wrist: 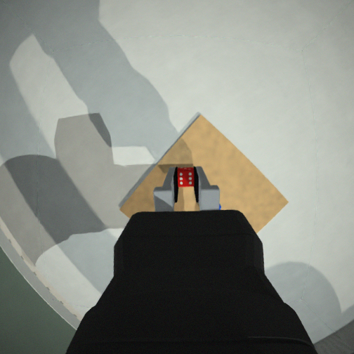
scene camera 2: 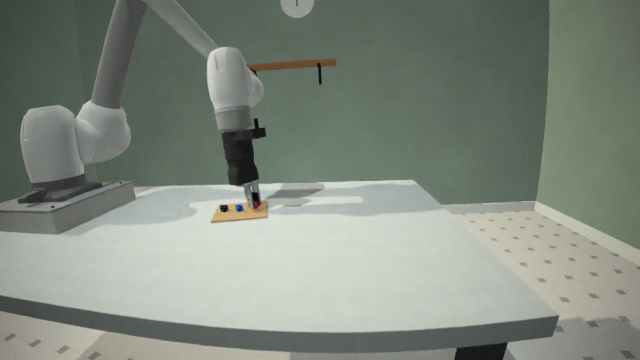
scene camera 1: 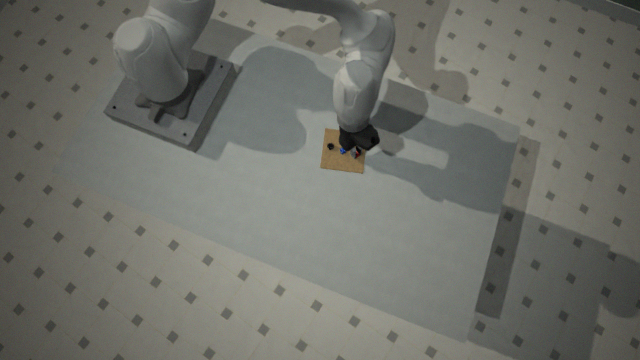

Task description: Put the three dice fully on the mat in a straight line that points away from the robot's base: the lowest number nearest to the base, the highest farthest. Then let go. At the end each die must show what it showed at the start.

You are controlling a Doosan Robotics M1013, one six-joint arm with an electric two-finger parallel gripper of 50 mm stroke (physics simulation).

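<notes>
My gripper is shut on the red die, whose upper face shows six pips in the wrist view. It holds the die over the far part of the tan mat, at or very near its surface. The blue die sits near the middle of the mat; a sliver of it shows beside the right finger in the wrist view. The black die sits on the mat nearest the base, hidden in the wrist view. Their pips are too small to read.
The mat lies on the pale table. The robot's base plate stands to the left in both scene views. Shadows of the arm fall across the table. A wooden shelf is on the wall behind.
</notes>
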